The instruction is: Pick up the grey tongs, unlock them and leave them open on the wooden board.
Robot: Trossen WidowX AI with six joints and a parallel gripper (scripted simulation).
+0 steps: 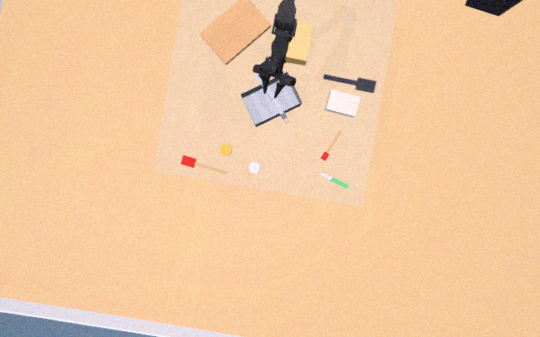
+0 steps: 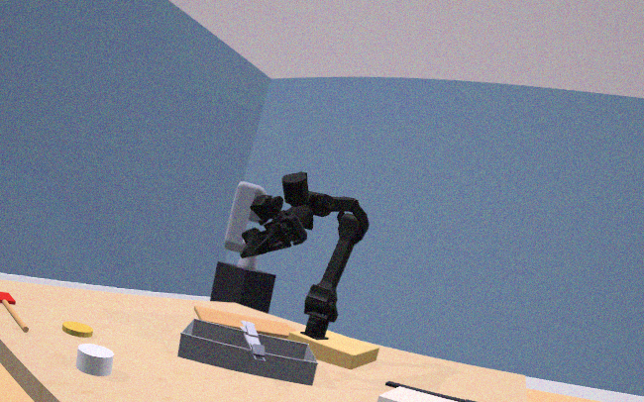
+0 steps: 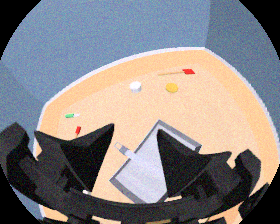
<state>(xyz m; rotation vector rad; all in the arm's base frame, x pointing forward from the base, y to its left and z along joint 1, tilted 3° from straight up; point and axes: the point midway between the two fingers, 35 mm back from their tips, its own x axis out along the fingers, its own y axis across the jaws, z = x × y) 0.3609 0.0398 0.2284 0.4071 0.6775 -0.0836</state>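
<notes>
The roasting tin lies 23 cm below my gripper tip, 8 cm behind it and 2 cm to the right of it. The rest, counted from my gripper tip: red brush: 41 cm to the left, 25 cm below, 9 cm ahead; then yellow disc: 29 cm ahead, 25 cm below, 19 cm to the right; then white cylinder: 34 cm ahead, 24 cm below, 2 cm to the left.
</notes>
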